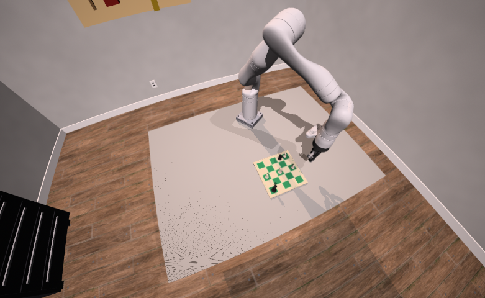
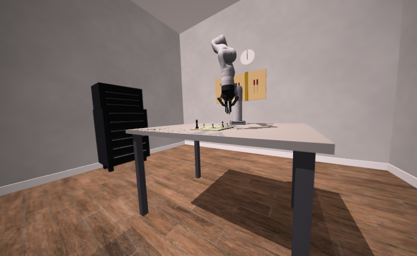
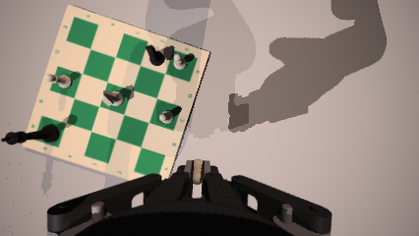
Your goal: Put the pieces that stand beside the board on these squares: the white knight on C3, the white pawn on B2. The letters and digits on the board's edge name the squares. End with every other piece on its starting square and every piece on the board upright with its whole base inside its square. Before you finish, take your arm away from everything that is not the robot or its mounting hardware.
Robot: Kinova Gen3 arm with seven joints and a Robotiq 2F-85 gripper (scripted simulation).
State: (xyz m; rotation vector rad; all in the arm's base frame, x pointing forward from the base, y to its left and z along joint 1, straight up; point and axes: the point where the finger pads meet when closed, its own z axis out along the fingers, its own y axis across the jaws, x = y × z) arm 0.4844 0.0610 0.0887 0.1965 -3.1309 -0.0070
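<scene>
The tall cream piece is 60 mm behind my hand, 130 mm to the right of it and 100 mm below it. The rest, counted from my hand: cream chessboard (60 mm behind, 130 mm to the right, 120 mm below).
</scene>
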